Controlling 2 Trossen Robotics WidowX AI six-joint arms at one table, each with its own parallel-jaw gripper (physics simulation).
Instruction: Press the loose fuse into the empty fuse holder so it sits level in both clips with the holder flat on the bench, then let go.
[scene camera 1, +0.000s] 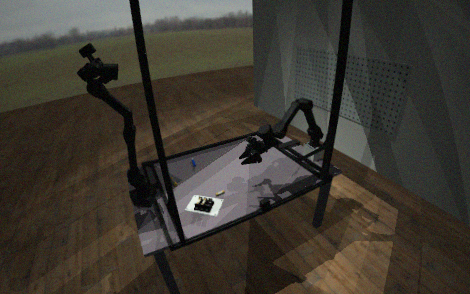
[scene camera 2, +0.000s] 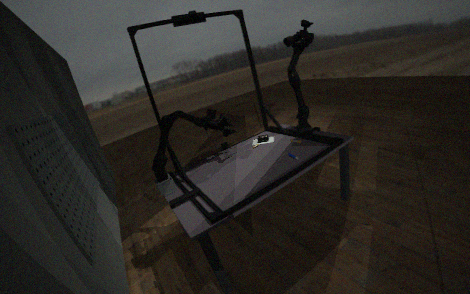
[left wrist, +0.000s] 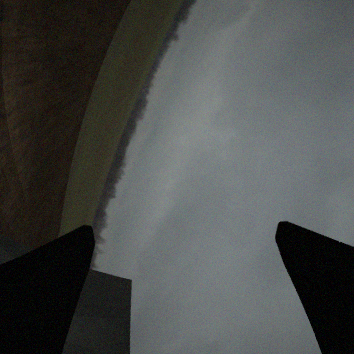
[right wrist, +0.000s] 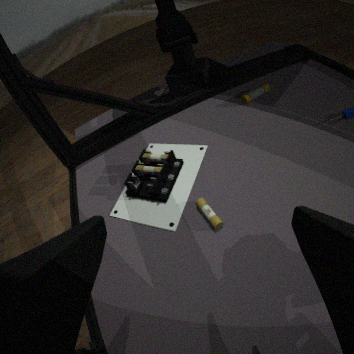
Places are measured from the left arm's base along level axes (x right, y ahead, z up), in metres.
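Pixels of known places: left gripper, between the fingertips: (scene camera 1: 100, 59) (scene camera 2: 312, 29) (left wrist: 187, 235); right gripper, between the fingertips: (scene camera 1: 240, 161) (scene camera 2: 235, 128) (right wrist: 201, 222); left arm's base, origin of its link: (scene camera 1: 143, 193) (scene camera 2: 303, 125) (right wrist: 186, 65); right arm's base, origin of its link: (scene camera 1: 314, 144) (scene camera 2: 162, 179).
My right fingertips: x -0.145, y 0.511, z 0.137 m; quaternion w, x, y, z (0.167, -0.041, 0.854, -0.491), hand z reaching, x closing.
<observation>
Ahead of a thing's pixels: the offset from my right fingertips to its top centre. "spot": to the spot under its first point.
The black fuse holder (scene camera 1: 204, 205) (scene camera 2: 263, 138) (right wrist: 149, 189) sits on a white plate @[spot: dz -0.189, dx +0.175, dy -0.105 m] (scene camera 1: 216, 210) (right wrist: 186, 192). In the right wrist view two of its positions hold fuses and the nearest is empty. A loose yellow-capped fuse @[dz -0.176, dx +0.046, dy -0.110 m] (scene camera 1: 220, 193) (right wrist: 209, 214) lies on the table beside the plate. Another similar fuse @[dz -0.170, dx -0.025, dy -0.407 m] (right wrist: 255, 93) (scene camera 2: 296, 141) lies farther off, near the left arm's base. My right gripper (scene camera 1: 250, 160) (right wrist: 201, 222) is open and empty, above the table and away from the loose fuse. My left gripper (left wrist: 187, 235) is open and empty, raised high and facing sky.
A blue-handled tool @[dz -0.176, dx -0.226, dy -0.333 m] (scene camera 1: 193, 162) (scene camera 2: 293, 156) (right wrist: 348, 113) lies on the table towards the far side in scene camera 1. Black frame posts (scene camera 1: 150, 110) (scene camera 1: 338, 90) rise at the table's edge. Dark rails (scene camera 2: 280, 176) border the table.
</observation>
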